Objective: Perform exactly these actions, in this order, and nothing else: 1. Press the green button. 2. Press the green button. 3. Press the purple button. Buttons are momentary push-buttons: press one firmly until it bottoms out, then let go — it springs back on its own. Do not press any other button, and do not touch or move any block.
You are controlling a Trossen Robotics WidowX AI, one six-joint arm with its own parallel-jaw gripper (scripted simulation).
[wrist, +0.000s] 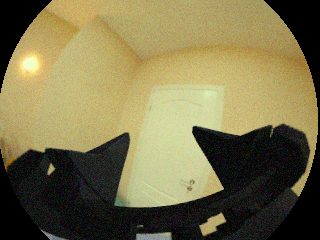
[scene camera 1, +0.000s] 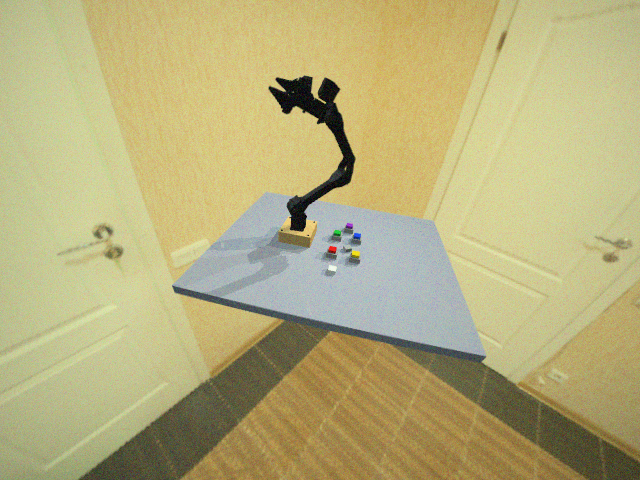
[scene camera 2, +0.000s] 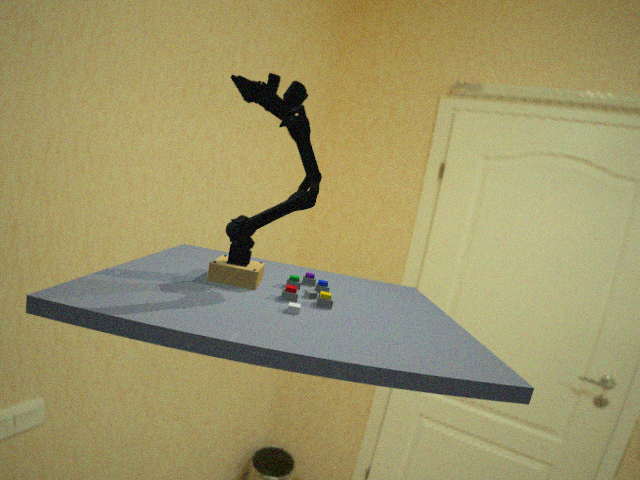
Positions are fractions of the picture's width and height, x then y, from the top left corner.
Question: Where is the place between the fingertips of my gripper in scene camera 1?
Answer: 0.43,0.17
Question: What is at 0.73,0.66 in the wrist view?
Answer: My gripper.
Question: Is my gripper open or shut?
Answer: Open.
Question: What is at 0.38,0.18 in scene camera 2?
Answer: My gripper.
